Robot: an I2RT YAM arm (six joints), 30 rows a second.
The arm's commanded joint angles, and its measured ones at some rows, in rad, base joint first. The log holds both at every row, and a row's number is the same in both.
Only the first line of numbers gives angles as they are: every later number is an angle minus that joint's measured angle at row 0.
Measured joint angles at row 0: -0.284, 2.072, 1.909, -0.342, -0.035, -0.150
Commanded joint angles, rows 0 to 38: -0.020, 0.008, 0.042, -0.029, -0.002, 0.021; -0.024, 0.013, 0.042, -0.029, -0.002, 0.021; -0.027, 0.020, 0.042, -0.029, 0.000, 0.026; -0.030, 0.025, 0.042, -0.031, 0.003, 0.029; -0.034, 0.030, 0.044, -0.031, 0.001, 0.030; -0.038, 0.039, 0.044, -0.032, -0.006, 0.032; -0.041, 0.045, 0.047, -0.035, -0.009, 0.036; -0.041, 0.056, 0.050, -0.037, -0.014, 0.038; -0.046, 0.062, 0.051, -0.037, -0.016, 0.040; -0.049, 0.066, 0.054, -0.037, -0.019, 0.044; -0.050, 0.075, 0.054, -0.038, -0.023, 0.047; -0.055, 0.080, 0.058, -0.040, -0.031, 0.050; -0.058, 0.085, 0.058, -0.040, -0.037, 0.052; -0.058, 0.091, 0.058, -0.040, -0.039, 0.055; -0.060, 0.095, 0.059, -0.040, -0.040, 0.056; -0.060, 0.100, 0.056, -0.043, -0.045, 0.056; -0.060, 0.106, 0.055, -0.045, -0.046, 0.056; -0.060, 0.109, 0.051, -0.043, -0.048, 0.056; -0.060, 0.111, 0.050, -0.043, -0.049, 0.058; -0.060, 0.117, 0.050, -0.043, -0.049, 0.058; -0.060, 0.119, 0.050, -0.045, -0.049, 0.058; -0.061, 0.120, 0.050, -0.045, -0.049, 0.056; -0.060, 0.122, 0.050, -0.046, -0.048, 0.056; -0.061, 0.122, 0.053, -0.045, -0.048, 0.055; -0.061, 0.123, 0.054, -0.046, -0.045, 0.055; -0.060, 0.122, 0.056, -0.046, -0.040, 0.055; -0.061, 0.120, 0.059, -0.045, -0.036, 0.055; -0.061, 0.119, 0.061, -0.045, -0.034, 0.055; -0.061, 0.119, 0.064, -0.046, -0.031, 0.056; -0.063, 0.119, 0.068, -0.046, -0.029, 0.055; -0.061, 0.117, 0.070, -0.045, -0.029, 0.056; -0.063, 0.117, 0.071, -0.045, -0.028, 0.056; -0.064, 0.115, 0.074, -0.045, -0.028, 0.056; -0.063, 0.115, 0.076, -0.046, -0.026, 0.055; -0.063, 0.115, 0.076, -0.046, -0.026, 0.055; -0.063, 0.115, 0.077, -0.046, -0.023, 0.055; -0.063, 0.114, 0.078, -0.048, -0.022, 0.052; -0.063, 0.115, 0.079, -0.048, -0.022, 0.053; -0.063, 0.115, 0.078, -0.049, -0.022, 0.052
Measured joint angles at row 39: -0.056, 0.120, 0.039, -0.027, -0.034, 0.048
